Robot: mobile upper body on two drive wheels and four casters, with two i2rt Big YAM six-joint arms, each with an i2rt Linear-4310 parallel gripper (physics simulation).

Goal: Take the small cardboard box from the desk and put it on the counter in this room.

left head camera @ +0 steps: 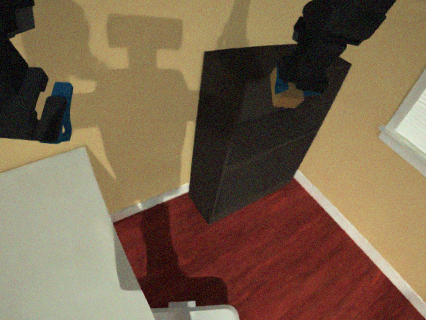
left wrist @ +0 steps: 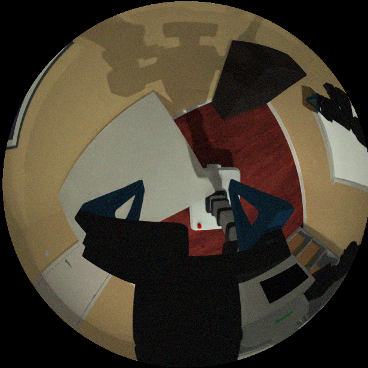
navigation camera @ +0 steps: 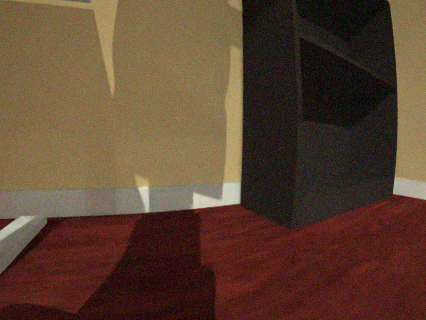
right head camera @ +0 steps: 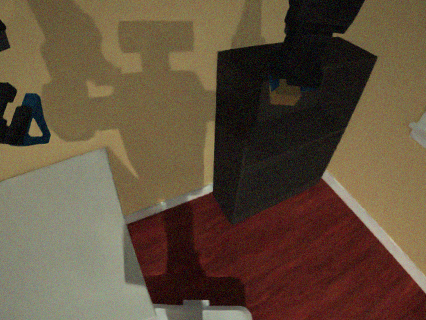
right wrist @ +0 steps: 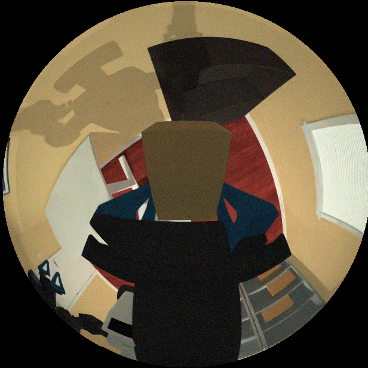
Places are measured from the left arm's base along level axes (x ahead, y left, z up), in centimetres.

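Where they show: left gripper, between the fingertips: [left head camera: 35,133] [right head camera: 22,136]; right gripper, between the fingertips: [left head camera: 286,93] [right head camera: 284,89].
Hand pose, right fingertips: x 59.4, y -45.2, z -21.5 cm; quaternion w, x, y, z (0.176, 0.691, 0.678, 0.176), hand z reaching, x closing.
After its pixels a point has its place.
The small cardboard box [left head camera: 287,100] {x 56.3, y -44.4, z -21.7 cm} [right head camera: 285,96] {x 56.1, y -44.7, z -21.2 cm} [left wrist: 306,95] [right wrist: 187,170] is brown and held up in the air. My right gripper [left head camera: 297,91] {x 59.4, y -45.2, z -21.5 cm} [right head camera: 291,87] {x 59.4, y -45.2, z -21.5 cm} is shut on it, with a blue finger on each side. My left gripper [left head camera: 62,112] [right head camera: 35,120] [left wrist: 186,184] [right wrist: 51,265] is wide open and empty, high near the pale table. A pale grey-white table top [left head camera: 50,230] {x 47.4, y 23.2, z -69.0 cm} [right head camera: 55,235] {x 42.7, y 26.7, z -69.0 cm} [left wrist: 125,145] [right wrist: 77,190] lies at the lower left of the head views. The frames do not show whether it is the desk or the counter.
A tall dark shelf unit [left head camera: 210,135] {x 101.2, y -36.7, z -72.7 cm} [right head camera: 227,130] {x 102.1, y -36.3, z -70.3 cm} [navigation camera: 270,115] {x 99.1, y -37.8, z -107.8 cm} stands against the wall in front. A white leg or bar [navigation camera: 20,237] shows at the left. A rack with several brown boxes [right wrist: 277,307] stands behind. A window [right wrist: 345,170] is at the right.
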